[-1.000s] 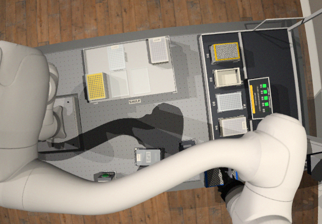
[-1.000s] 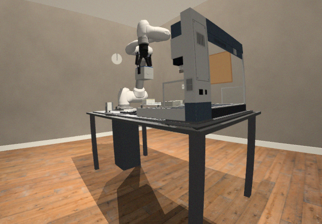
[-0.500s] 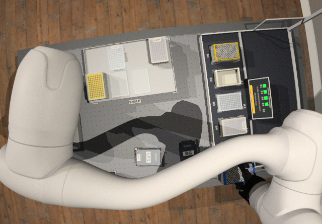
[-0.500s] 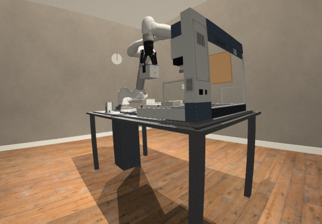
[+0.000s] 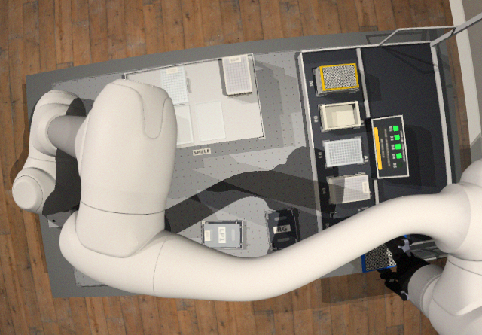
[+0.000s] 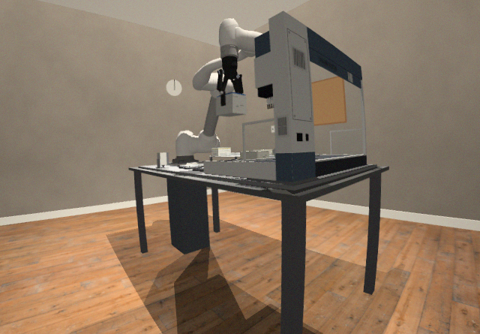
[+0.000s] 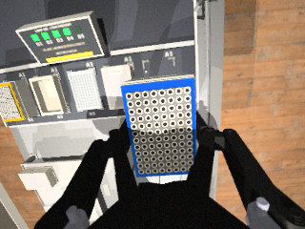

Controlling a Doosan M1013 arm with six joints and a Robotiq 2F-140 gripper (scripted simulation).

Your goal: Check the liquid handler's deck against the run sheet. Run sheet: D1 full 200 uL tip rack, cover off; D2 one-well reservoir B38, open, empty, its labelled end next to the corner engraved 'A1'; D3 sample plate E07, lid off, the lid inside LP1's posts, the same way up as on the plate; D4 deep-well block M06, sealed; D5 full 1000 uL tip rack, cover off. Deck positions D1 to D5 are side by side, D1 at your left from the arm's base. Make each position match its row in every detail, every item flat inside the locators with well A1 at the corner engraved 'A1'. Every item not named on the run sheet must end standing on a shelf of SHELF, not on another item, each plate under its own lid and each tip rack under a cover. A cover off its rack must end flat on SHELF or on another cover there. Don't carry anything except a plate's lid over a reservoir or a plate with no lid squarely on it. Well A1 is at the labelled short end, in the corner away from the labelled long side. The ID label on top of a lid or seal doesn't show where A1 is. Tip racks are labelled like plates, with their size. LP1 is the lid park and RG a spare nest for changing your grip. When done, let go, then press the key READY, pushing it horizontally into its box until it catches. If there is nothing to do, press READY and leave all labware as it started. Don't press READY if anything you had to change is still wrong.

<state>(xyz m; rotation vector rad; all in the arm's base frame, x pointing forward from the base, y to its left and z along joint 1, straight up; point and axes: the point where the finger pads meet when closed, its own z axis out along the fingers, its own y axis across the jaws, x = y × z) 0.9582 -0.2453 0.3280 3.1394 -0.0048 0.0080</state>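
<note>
Now: the deep-well block 2 cm ahead of my hand, 12 cm to the left of it and 27 cm below it. Round my hand: RG nest (21 cm behind, 33 cm below); white well plate (2 cm ahead, 25 cm to the left, 28 cm below); blue-framed tip rack (1 cm ahead, 1 cm to the left).
</note>
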